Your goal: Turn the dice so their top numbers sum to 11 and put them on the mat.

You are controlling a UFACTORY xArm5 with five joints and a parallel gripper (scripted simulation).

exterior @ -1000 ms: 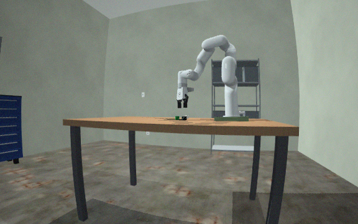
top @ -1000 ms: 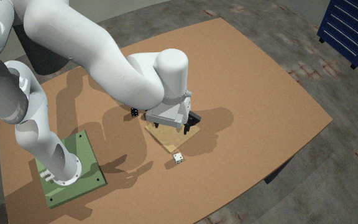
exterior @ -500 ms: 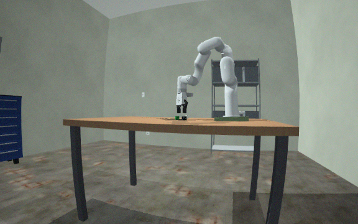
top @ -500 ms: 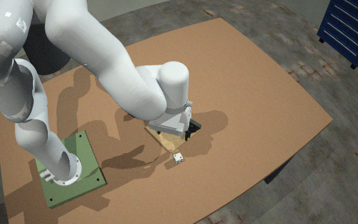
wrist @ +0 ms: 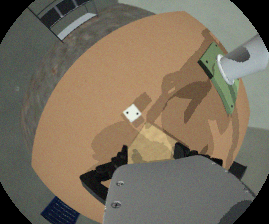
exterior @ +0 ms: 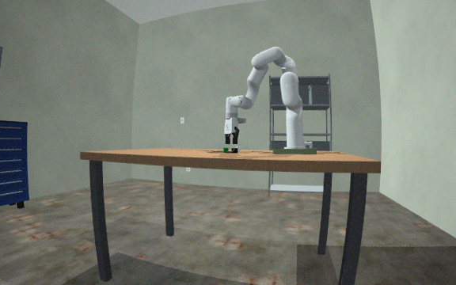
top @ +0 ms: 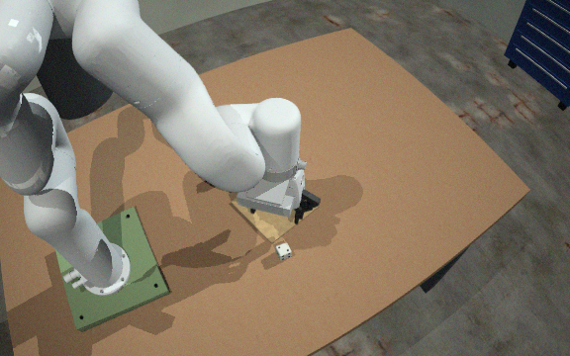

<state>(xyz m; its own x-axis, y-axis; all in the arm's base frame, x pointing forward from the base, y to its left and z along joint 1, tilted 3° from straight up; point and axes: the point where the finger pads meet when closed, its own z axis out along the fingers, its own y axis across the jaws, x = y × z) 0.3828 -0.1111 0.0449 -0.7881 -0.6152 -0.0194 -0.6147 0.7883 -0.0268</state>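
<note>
The tan mat lies 50 mm below my hand, 40 mm to the left of it and 30 mm ahead of it. Round my hand: green die (140 mm to the left, 40 mm below, 10 mm ahead); white die (70 mm to the right, 40 mm below, 30 mm behind); black die (180 mm to the left, 50 mm behind, 40 mm below).
</note>
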